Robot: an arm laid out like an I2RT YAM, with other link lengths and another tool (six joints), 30 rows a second.
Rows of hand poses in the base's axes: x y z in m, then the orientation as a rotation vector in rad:
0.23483 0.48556 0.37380 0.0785 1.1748 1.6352
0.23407 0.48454 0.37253 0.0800 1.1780 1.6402
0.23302 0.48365 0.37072 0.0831 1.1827 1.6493
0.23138 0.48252 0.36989 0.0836 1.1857 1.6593
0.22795 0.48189 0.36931 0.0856 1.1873 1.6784
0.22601 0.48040 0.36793 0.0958 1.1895 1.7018
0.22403 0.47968 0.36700 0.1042 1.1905 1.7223
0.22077 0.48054 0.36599 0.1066 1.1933 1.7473
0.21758 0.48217 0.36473 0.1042 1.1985 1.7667
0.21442 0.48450 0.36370 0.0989 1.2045 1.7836
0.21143 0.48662 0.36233 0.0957 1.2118 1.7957
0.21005 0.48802 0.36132 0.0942 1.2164 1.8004
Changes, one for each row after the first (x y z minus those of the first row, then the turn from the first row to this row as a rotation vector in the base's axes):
-0.00076 -0.00102 -0.00127 0.0010 0.0041 0.0044
-0.00181 -0.00191 -0.00308 0.0037 0.0110 0.0119
-0.00345 -0.00304 -0.00391 0.0065 0.0156 0.0207
-0.00688 -0.00367 -0.00449 0.0147 0.0223 0.0359
-0.00882 -0.00516 -0.00587 0.0279 0.0352 0.0515
-0.01080 -0.00588 -0.00680 0.0397 0.0456 0.0653
-0.01406 -0.00502 -0.00781 0.0497 0.0548 0.0855
-0.01725 -0.00339 -0.00907 0.0538 0.0614 0.1037
-0.02041 -0.00106 -0.01010 0.0552 0.0662 0.1212
-0.02340 0.00106 -0.01147 0.0547 0.0719 0.1343
-0.02478 0.00246 -0.01248 0.0535 0.0751 0.1400

